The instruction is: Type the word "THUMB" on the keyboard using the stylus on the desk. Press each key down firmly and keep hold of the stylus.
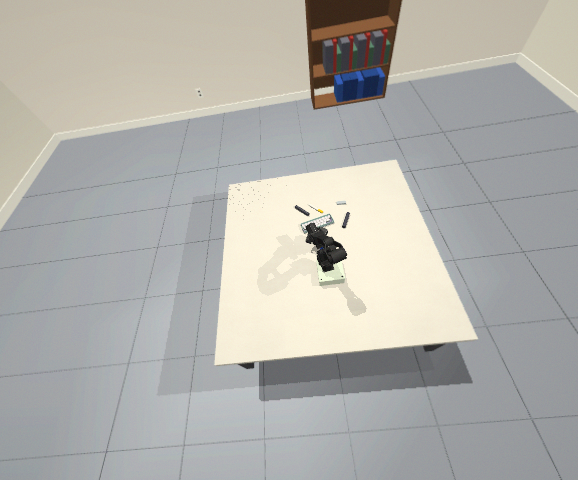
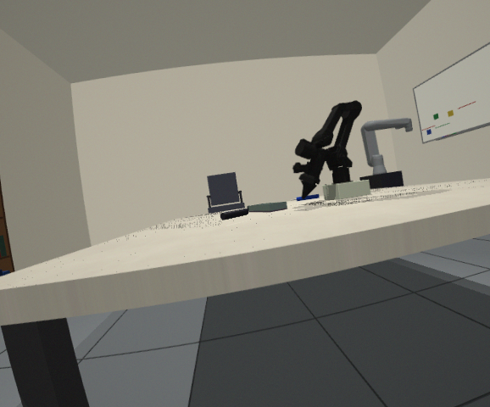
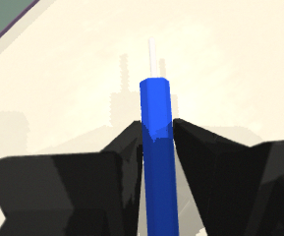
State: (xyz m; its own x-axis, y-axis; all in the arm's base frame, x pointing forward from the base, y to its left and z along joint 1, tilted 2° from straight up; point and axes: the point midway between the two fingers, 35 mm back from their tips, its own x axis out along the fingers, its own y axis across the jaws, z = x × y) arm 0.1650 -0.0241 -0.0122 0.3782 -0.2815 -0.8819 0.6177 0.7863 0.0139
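Now: the grey stylus tip 4 cm ahead of my gripper tip and 3 cm to the right of it. The rest, counted from my gripper tip: blue stylus (1 cm ahead, 1 cm to the right); white pen (29 cm ahead, 3 cm to the right, 2 cm below); small grey block (29 cm ahead, 21 cm to the right, 2 cm below).
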